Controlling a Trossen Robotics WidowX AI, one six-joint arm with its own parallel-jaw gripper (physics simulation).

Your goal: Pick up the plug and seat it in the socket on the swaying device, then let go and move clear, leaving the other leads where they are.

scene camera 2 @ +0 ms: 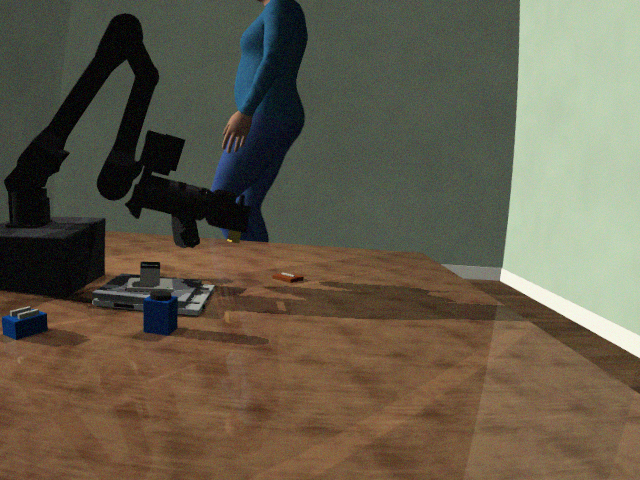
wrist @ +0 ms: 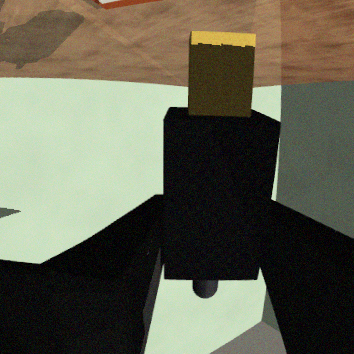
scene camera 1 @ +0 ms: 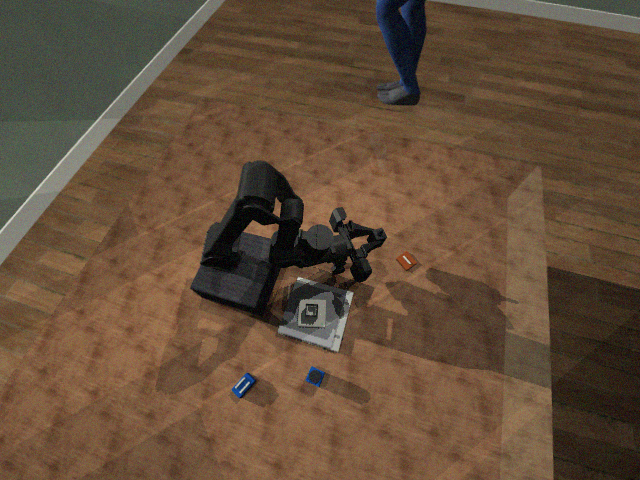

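Observation:
My gripper (scene camera 1: 377, 238) (scene camera 2: 235, 214) (wrist: 209, 207) is shut on the plug (wrist: 220, 190), a black block with a yellow end. The yellow end sticks out below the fingers in scene camera 2 and points toward the top of the wrist view. The gripper is raised above the table, behind and to the right of the swaying device (scene camera 1: 334, 343) (scene camera 2: 193, 310), a low grey and white stacked platform. The socket (scene camera 1: 311, 309) (scene camera 2: 149, 274) is a small upright grey box with a dark top opening on the device's pale square base. Plug and socket are apart.
An orange block (scene camera 1: 406, 260) (scene camera 2: 287, 277) (wrist: 130, 4) with a white strip lies right of the device. A blue block (scene camera 1: 242, 384) (scene camera 2: 24, 323) with two pale blades and a blue block (scene camera 1: 315, 376) (scene camera 2: 160, 314) with a round black top stand in front. A person (scene camera 1: 403, 46) (scene camera 2: 271, 77) stands behind the table.

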